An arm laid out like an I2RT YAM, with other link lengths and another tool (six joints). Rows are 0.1 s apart.
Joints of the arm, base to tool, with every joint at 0 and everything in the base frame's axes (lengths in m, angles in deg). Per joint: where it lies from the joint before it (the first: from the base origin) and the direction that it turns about. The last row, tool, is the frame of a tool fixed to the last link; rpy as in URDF.
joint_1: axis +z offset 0 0 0.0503
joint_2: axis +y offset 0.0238 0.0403 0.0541
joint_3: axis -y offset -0.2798 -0.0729 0
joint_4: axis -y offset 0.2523 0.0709 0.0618
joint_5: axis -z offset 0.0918 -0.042 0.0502
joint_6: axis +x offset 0.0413 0 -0.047
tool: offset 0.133 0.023 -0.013 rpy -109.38 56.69 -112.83
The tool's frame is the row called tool.
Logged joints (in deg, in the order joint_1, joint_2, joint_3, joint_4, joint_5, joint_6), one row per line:
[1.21 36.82 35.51 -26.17 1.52 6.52]
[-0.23 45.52 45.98 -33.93 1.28 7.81]
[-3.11 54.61 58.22 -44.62 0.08 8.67]
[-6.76 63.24 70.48 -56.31 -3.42 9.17]
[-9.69 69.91 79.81 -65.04 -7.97 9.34]
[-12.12 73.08 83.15 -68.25 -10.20 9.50]
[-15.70 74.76 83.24 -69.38 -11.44 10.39]
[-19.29 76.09 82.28 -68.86 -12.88 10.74]
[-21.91 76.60 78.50 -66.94 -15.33 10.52]
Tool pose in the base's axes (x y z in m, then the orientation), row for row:
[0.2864 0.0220 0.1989 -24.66 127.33 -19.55]
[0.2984 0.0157 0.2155 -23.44 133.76 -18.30]
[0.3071 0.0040 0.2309 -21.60 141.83 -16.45]
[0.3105 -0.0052 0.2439 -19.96 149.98 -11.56]
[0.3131 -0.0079 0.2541 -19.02 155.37 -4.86]
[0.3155 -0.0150 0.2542 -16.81 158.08 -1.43]
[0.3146 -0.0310 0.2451 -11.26 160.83 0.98]
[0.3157 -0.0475 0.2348 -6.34 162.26 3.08]
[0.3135 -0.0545 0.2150 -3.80 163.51 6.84]
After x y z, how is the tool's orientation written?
As a rotation vector, in degrees.
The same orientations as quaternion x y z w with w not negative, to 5 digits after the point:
[-0.17119 0.88395 -0.13572 0.41341]
[-0.15917 0.90832 -0.12427 0.36629]
[-0.14242 0.93516 -0.10846 0.30565]
[-0.12756 0.95848 -0.07388 0.24409]
[-0.11893 0.97151 -0.03039 0.20274]
[-0.10396 0.97767 -0.00884 0.18243]
[-0.06890 0.98418 0.00600 0.16310]
[-0.03858 0.98731 0.01874 0.15287]
[-0.02298 0.98877 0.04136 0.14179]

